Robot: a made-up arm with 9 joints. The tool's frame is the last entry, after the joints.
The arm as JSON. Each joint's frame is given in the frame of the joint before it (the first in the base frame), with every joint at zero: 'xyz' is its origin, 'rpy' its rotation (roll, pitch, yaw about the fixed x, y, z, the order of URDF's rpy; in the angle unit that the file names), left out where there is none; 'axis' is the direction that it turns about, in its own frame. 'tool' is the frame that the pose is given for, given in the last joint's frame.
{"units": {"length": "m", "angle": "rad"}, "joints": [
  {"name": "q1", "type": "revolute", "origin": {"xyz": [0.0, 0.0, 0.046], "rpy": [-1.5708, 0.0, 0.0]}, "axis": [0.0, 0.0, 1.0]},
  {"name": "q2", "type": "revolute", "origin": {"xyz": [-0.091, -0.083, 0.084], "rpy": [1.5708, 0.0, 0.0]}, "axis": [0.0, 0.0, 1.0]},
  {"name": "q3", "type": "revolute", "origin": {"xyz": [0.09, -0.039, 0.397], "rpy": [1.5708, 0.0, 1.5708]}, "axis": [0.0, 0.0, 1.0]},
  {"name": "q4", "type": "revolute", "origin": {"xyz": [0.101, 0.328, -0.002], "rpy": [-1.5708, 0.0, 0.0]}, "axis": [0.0, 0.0, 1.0]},
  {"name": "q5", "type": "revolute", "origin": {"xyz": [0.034, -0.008, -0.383], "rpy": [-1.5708, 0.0, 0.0]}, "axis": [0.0, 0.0, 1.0]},
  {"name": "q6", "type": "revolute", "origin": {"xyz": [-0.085, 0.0, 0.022], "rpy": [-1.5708, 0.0, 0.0]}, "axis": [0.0, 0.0, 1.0]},
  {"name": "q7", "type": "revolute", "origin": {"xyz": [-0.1, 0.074, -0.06], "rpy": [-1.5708, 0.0, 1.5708]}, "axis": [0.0, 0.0, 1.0]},
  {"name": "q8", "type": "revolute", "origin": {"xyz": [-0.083, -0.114, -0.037], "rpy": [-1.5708, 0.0, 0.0]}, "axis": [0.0, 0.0, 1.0]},
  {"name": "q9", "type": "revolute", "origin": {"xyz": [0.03, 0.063, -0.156], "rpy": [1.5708, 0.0, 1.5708]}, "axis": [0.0, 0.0, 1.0]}
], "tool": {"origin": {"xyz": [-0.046, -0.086, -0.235], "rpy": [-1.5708, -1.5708, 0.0]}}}
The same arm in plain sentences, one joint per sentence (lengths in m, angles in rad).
The arm has nine revolute joints in a row. What follows holds with every joint at zero, and every direction is one of the base frame's.
The first joint is mounted 0.0460 m along +z from the base frame's origin and turns about +y.
The second joint is mounted 0.0910 m along -x and 0.0840 m along +y and 0.0830 m along +z from the first joint and turns about +z.
The third joint is mounted 0.0900 m along +x and 0.0390 m along -y and 0.3970 m along +z from the second joint and turns about +x.
The fourth joint is mounted 0.0020 m along -x and 0.1010 m along +y and 0.3280 m along +z from the third joint and turns about +z.
The fifth joint is mounted 0.0080 m along +x and 0.0340 m along +y and 0.3830 m along -z from the fourth joint and turns about -x.
The sixth joint is mounted 0.0220 m along -x and 0.0850 m along -y from the fifth joint and turns about -z.
The seventh joint is mounted 0.0740 m along +x and 0.1000 m along -y and 0.0600 m along +z from the sixth joint and turns about -y.
The eighth joint is mounted 0.0830 m along -x and 0.0370 m along +y and 0.1140 m along -z from the seventh joint and turns about +z.
The ninth joint is mounted 0.0300 m along +x and 0.0630 m along +y and 0.1560 m along -z from the eighth joint and turns about +x.
The tool frame, which is the frame that the pose is given for, is mounted 0.2350 m along -x and 0.0460 m along -y and 0.0860 m along -z from the ninth joint; its axes are the base frame's turned by roll 0.0000, pitch 0.0000 and yaw 0.0000 rad (as in URDF: about the fixed x, then y, then z).

